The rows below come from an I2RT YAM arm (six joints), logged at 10 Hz.
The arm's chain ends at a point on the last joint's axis. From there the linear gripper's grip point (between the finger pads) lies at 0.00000 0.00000 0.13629 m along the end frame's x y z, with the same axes.
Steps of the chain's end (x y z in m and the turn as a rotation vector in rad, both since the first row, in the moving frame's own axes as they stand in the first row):
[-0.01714, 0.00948, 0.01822, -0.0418, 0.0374, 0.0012]
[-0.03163, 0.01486, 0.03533, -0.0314, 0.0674, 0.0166]
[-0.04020, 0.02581, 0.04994, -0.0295, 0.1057, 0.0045]
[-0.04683, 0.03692, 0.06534, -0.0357, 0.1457, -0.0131]
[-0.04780, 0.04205, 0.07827, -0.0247, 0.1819, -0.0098]
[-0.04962, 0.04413, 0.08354, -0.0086, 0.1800, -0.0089]
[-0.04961, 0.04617, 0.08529, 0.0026, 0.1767, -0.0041]
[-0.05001, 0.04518, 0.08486, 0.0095, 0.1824, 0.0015]
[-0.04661, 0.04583, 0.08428, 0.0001, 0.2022, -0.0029]
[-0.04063, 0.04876, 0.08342, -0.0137, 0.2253, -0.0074]
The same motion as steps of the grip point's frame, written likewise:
[-0.01205, 0.01518, 0.01801, -0.0418, 0.0374, 0.0012]
[-0.02249, 0.01921, 0.03495, -0.0314, 0.0674, 0.0166]
[-0.02583, 0.02985, 0.04912, -0.0295, 0.1057, 0.0045]
[-0.02702, 0.04164, 0.06381, -0.0357, 0.1457, -0.0131]
[-0.02313, 0.04528, 0.07598, -0.0247, 0.1819, -0.0098]
[-0.02522, 0.04519, 0.08133, -0.0086, 0.1800, -0.0089]
[-0.02565, 0.04577, 0.08317, 0.0026, 0.1767, -0.0041]
[-0.02529, 0.04391, 0.08259, 0.0095, 0.1824, 0.0015]
[-0.01924, 0.04578, 0.08150, 0.0001, 0.2022, -0.0029]
[-0.01018, 0.05050, 0.07996, -0.0137, 0.2253, -0.0074]

